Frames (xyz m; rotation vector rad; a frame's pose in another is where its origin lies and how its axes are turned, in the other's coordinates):
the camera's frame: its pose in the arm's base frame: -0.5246 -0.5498 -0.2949 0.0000 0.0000 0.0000
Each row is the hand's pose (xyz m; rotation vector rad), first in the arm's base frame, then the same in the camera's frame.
Working: the arm's base frame: its pose in the camera's frame: 0.5246 0.5498 0.2949 0.0000 0.0000 0.0000

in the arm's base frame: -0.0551 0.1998 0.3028 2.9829 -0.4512 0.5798
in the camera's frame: 0.4695 0.7496 0.5977 2.9829 -0.4512 0.5798
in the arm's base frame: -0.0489 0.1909 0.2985 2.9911 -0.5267 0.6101
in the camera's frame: 0.4757 0.7407 0.5934 2.9911 -0.5267 0.6101
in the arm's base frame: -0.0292 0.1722 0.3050 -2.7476 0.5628 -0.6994
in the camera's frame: 0.4954 0.7220 0.5999 -2.7476 0.5628 -0.6994
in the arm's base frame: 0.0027 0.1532 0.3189 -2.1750 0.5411 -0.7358
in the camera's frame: 0.5273 0.7030 0.6138 -2.1750 0.5411 -0.7358
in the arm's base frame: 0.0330 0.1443 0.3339 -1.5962 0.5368 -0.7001
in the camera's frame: 0.5576 0.6941 0.6288 -1.5962 0.5368 -0.7001
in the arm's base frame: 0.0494 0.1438 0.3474 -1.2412 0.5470 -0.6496
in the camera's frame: 0.5740 0.6936 0.6423 -1.2412 0.5470 -0.6496
